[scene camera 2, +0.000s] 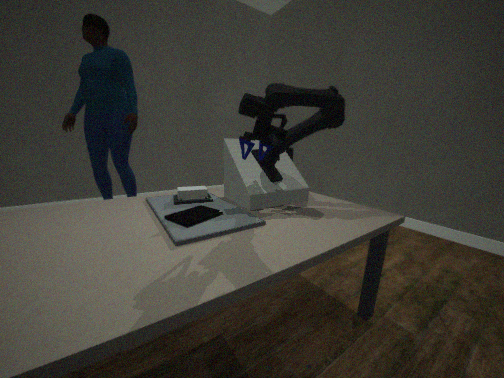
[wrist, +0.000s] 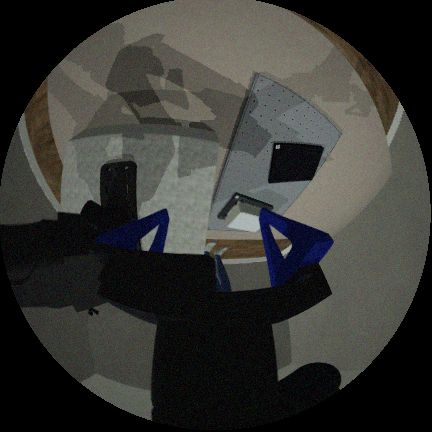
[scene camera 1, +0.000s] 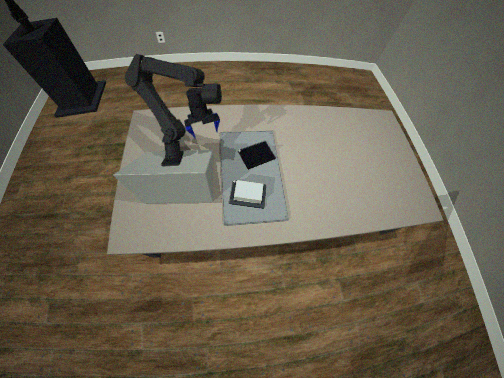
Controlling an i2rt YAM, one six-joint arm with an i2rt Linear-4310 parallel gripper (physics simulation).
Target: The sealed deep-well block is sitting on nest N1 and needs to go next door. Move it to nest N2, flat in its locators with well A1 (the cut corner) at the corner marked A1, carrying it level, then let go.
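Where they show: gripper, fingertip midpoint: [scene camera 2: 252,159] [wrist: 213,213] [scene camera 1: 206,134]; arm's base, link origin: [scene camera 2: 266,165] [wrist: 120,220] [scene camera 1: 173,158].
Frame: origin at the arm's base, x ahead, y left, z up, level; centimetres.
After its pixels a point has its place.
The white deep-well block [scene camera 1: 249,191] @(x 31.8, y -14.5, z -10.1 cm) [scene camera 2: 192,192] @(x 33.1, y -9.8, z -11.1 cm) [wrist: 243,220] @(x 29.1, y -12.4, z -10.1 cm) sits on a dark nest [scene camera 1: 248,204] @(x 30.9, y -19.2, z -14.3 cm) [scene camera 2: 193,201] @(x 33.5, y -8.1, z -14.7 cm), taken as N1, on the grey board. The other nest [scene camera 1: 257,155] @(x 39.4, y 7.1, z -14.3 cm) [scene camera 2: 194,216] @(x 40.7, y 11.0, z -14.3 cm) [wrist: 295,162] @(x 38.2, y 8.4, z -14.3 cm), taken as N2, is a black, empty plate turned at an angle on the same board; a small light mark shows at one corner in the wrist view. The block's cut corner is too small to tell. My gripper [scene camera 1: 203,129] @(x 14.8, y 8.3, z 3.8 cm) [scene camera 2: 254,151] @(x 14.8, y 8.3, z 3.8 cm) [wrist: 213,213] @(x 14.8, y 8.3, z 3.8 cm) is open and empty, high up beside the board, apart from the block and both nests.
The grey perforated board [scene camera 1: 250,174] @(x 34.3, y -3.1, z -15.5 cm) [scene camera 2: 232,225] @(x 32.7, y 22.3, z -15.5 cm) [wrist: 237,170] @(x 23.7, y 1.5, z -15.5 cm) lies on the table [scene camera 1: 350,165] @(x 93.0, y -2.1, z -16.8 cm) [scene camera 2: 75,280] @(x 72.4, y 27.1, z -16.8 cm). The arm stands on a pale sloped pedestal [scene camera 1: 170,187] @(x -0.9, y -13.8, z 0.7 cm) [scene camera 2: 280,200] @(x 0.8, y 11.5, z -14.5 cm) beside the board. A person [scene camera 2: 107,95] stands behind the table.
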